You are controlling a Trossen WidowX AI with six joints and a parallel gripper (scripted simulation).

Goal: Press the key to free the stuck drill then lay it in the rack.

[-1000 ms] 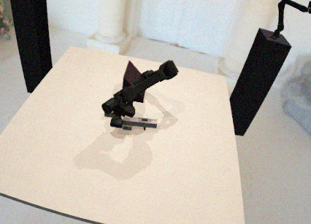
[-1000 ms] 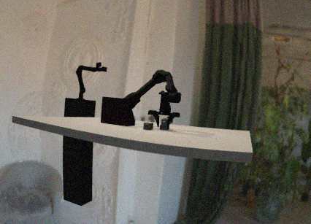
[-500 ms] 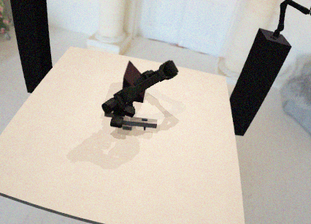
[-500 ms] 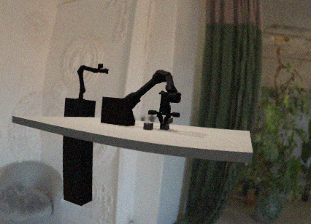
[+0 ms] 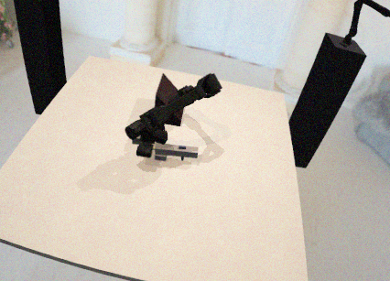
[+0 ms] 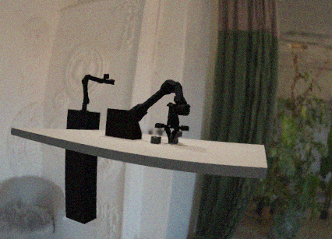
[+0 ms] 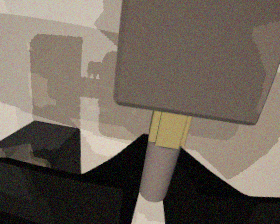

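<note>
Right now the drill is 5 cm to the left of my gripper tip and 4 cm above it. The rest, counted from my gripper tip: dark key (1 cm behind, 15 cm to the left, 4 cm above); then grey rack (7 cm behind, 5 cm to the right, 1 cm above); then grey housing block (1 cm behind, 12 cm to the left, 3 cm above).
</note>
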